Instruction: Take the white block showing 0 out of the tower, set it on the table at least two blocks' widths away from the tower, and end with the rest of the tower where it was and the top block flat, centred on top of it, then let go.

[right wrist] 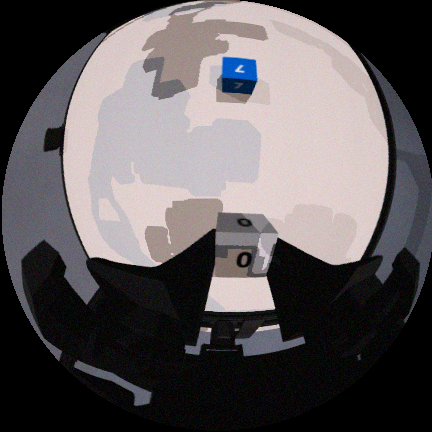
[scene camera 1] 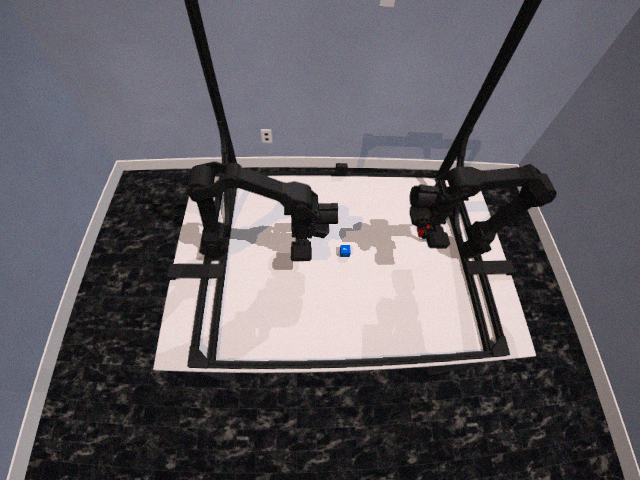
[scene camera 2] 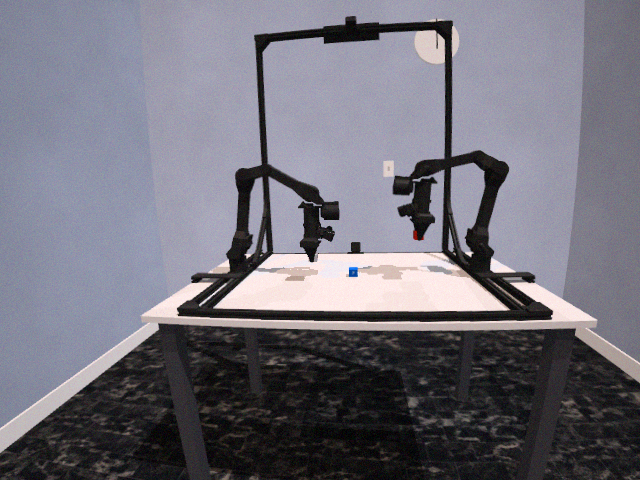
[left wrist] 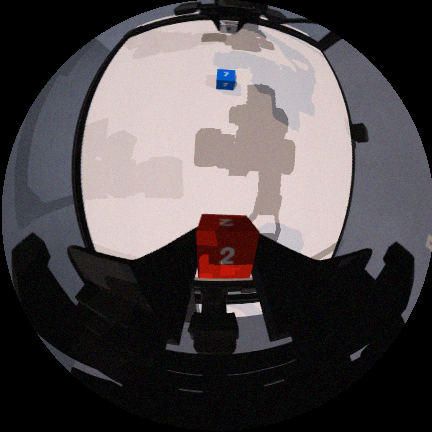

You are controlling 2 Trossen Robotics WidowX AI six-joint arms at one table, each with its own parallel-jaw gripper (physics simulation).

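Places are measured from the left arm's base along level axes (x ahead, y left, z up), in centimetres.
Pixels of known places: left gripper, between the fingertips: (scene camera 1: 422, 233) (scene camera 2: 418, 239) (left wrist: 222, 232); right gripper, between the fingertips: (right wrist: 237, 234) (scene camera 1: 301, 245) (scene camera 2: 312, 261); left arm's base, origin of its link: (scene camera 1: 470, 250) (scene camera 2: 480, 270) (left wrist: 213, 295); right arm's base, origin of its link: (right wrist: 222, 323) (scene camera 1: 215, 251) (scene camera 2: 238, 271).
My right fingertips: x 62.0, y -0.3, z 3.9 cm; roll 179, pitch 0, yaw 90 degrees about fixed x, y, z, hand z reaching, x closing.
Note:
For each thing: its top centre in the pictures, then the offset to it from my right fingertips. "*": a spot on its surface instead. Level surfaces: height alone.
- table, height of its surface: dz -5.8 cm
- black frame, a spot on its surface: (scene camera 2: 361, 314) * dx -17.5, dy +38.2, dz -3.9 cm
- small black box, a spot on its surface: (scene camera 1: 341, 168) (scene camera 2: 355, 244) * dx -16.0, dy -35.6, dz -1.0 cm
The blue block showing 7 (scene camera 1: 344, 251) (scene camera 2: 353, 271) (left wrist: 226, 79) (right wrist: 239, 75) stands flat and alone on the table (scene camera 1: 341, 320) (scene camera 2: 361, 297). My right gripper (scene camera 2: 312, 258) (right wrist: 237, 234) is shut on the white block showing 0 (right wrist: 242, 250) and holds it above the table, to the left of the blue block in both scene views. My left gripper (scene camera 2: 419, 236) (left wrist: 222, 232) is shut on the red block showing 2 (left wrist: 227, 250) (scene camera 1: 423, 230) (scene camera 2: 417, 235). It holds the red block high above the table, to the right of the blue block in both scene views. The fingers partly hide both held blocks.
A black frame (scene camera 1: 341, 364) (scene camera 2: 361, 314) runs around the work area, with uprights behind the arms. A small black box (scene camera 1: 341, 168) (scene camera 2: 355, 246) stands at the table's back edge. Shadows of the arms fall across the white table top around the blue block.

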